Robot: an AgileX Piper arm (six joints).
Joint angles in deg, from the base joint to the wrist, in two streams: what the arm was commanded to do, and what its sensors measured. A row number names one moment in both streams.
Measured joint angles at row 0:
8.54 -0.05 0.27 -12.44 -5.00 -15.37
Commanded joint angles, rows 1 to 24:
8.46 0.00 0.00 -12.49 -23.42 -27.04
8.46 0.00 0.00 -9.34 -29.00 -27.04
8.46 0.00 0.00 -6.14 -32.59 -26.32
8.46 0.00 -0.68 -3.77 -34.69 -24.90
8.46 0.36 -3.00 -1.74 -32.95 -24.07
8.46 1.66 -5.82 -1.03 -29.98 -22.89
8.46 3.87 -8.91 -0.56 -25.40 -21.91
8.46 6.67 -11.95 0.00 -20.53 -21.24
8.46 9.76 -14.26 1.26 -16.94 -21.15
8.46 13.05 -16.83 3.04 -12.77 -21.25
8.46 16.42 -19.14 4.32 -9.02 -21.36
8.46 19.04 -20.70 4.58 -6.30 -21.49
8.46 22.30 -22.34 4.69 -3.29 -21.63
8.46 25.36 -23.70 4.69 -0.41 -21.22
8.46 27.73 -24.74 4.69 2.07 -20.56
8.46 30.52 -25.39 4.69 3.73 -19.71
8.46 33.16 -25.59 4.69 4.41 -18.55
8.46 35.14 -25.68 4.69 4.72 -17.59
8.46 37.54 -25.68 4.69 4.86 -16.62
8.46 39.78 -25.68 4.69 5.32 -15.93
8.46 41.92 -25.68 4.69 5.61 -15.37
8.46 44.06 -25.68 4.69 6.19 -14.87
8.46 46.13 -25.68 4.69 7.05 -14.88
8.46 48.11 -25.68 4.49 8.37 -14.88
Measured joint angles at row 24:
8.54 41.64 -25.41 4.26 5.11 -16.19
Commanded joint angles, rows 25 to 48:
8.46 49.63 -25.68 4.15 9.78 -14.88
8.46 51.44 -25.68 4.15 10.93 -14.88
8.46 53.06 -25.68 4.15 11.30 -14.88
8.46 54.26 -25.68 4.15 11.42 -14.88
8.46 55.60 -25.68 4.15 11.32 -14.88
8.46 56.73 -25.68 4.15 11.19 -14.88
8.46 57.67 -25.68 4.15 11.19 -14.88
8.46 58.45 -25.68 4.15 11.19 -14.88
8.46 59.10 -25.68 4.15 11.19 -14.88
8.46 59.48 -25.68 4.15 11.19 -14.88
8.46 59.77 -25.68 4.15 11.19 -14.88
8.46 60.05 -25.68 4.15 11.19 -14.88
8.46 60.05 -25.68 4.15 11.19 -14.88
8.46 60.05 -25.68 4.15 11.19 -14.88
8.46 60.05 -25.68 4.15 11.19 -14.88
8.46 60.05 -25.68 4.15 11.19 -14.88
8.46 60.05 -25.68 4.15 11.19 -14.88
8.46 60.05 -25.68 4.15 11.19 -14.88
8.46 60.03 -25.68 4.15 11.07 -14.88
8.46 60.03 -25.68 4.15 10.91 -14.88
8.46 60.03 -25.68 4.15 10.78 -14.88
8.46 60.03 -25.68 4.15 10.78 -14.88
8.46 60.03 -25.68 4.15 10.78 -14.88
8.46 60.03 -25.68 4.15 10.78 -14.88
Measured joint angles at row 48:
8.54 59.97 -25.41 4.26 11.15 -15.16
